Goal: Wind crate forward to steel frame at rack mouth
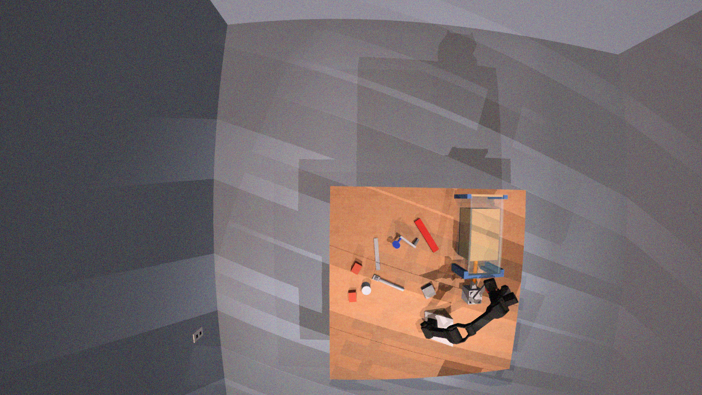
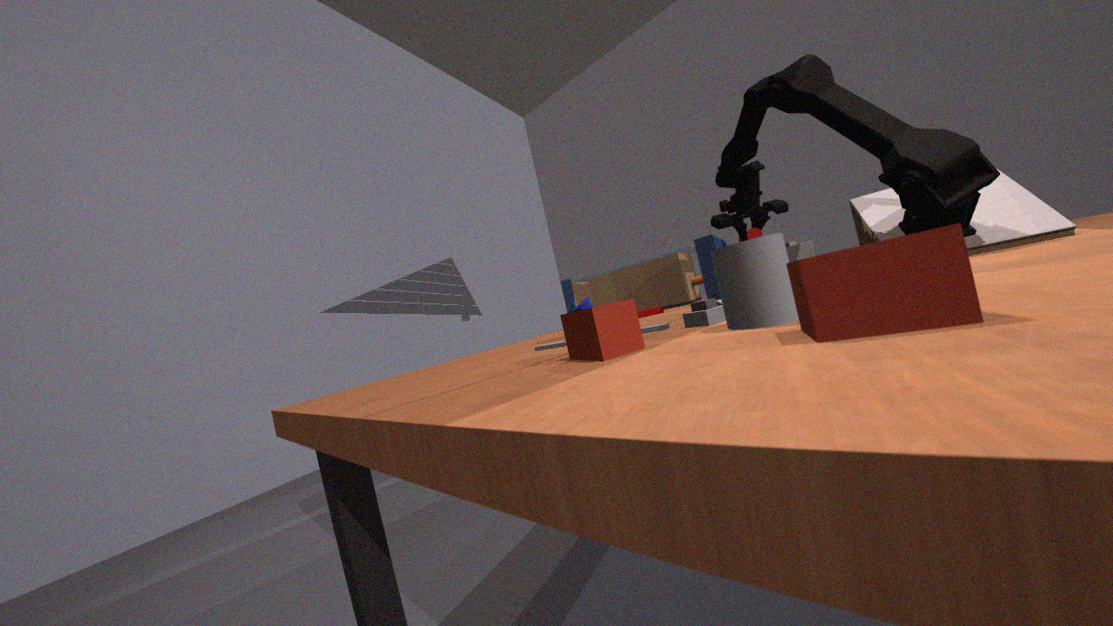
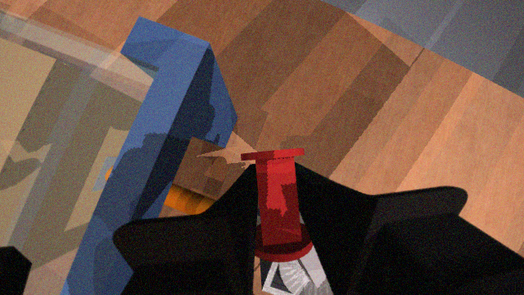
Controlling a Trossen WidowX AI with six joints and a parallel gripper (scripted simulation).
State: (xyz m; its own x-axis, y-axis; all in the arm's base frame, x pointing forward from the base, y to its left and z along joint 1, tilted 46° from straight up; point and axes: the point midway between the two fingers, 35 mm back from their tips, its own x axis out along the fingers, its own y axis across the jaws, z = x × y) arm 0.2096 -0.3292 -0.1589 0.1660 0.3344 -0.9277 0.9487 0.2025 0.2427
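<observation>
Right now my gripper tip is 3 cm past the red-knobbed crank, 4 cm to the right of it and 3 cm above it. The rest, counted from my gripper tip: grey winch (9 cm behind, 8 cm to the left, 10 cm below); blue steel frame (8 cm ahead, 6 cm to the left, 3 cm below); red grip (1 cm behind, 2 cm to the left).
</observation>
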